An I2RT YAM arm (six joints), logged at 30 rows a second.
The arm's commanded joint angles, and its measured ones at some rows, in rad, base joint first. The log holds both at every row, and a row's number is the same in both.
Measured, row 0: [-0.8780, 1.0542, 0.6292, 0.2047, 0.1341, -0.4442]
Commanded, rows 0 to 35: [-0.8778, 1.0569, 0.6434, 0.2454, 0.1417, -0.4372]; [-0.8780, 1.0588, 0.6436, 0.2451, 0.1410, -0.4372]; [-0.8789, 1.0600, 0.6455, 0.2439, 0.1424, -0.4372]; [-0.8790, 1.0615, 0.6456, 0.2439, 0.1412, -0.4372]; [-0.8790, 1.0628, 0.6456, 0.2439, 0.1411, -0.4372]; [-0.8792, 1.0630, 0.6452, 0.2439, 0.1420, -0.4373]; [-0.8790, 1.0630, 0.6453, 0.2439, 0.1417, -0.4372]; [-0.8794, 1.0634, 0.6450, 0.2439, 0.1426, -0.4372]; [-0.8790, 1.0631, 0.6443, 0.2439, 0.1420, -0.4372]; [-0.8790, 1.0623, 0.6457, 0.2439, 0.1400, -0.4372]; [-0.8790, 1.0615, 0.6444, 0.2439, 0.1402, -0.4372]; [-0.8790, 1.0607, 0.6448, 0.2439, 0.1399, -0.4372]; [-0.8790, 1.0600, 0.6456, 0.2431, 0.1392, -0.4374]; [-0.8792, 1.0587, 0.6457, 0.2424, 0.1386, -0.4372]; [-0.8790, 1.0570, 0.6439, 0.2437, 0.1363, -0.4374]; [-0.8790, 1.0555, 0.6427, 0.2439, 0.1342, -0.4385]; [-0.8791, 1.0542, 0.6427, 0.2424, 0.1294, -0.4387]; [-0.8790, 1.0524, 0.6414, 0.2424, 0.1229, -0.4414]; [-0.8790, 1.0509, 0.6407, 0.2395, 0.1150, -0.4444]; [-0.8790, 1.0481, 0.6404, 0.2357, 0.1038, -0.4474]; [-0.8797, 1.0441, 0.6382, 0.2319, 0.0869, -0.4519]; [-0.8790, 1.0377, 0.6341, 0.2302, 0.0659, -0.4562]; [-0.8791, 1.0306, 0.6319, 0.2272, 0.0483, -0.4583]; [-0.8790, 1.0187, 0.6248, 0.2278, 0.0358, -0.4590]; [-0.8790, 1.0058, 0.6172, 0.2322, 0.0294, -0.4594]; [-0.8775, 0.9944, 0.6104, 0.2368, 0.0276, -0.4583]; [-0.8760, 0.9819, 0.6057, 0.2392, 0.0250, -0.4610]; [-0.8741, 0.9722, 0.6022, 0.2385, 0.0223, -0.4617]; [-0.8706, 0.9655, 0.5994, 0.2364, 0.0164, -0.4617]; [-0.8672, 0.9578, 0.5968, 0.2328, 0.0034, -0.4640]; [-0.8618, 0.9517, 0.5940, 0.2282, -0.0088, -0.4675]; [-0.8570, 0.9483, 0.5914, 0.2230, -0.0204, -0.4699]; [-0.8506, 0.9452, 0.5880, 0.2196, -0.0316, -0.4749]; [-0.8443, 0.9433, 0.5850, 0.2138, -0.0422, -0.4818]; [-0.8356, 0.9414, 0.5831, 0.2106, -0.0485, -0.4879]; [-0.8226, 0.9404, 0.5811, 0.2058, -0.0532, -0.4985]
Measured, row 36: [-0.8509, 0.9485, 0.5827, 0.0982, 0.1028, -0.4442]
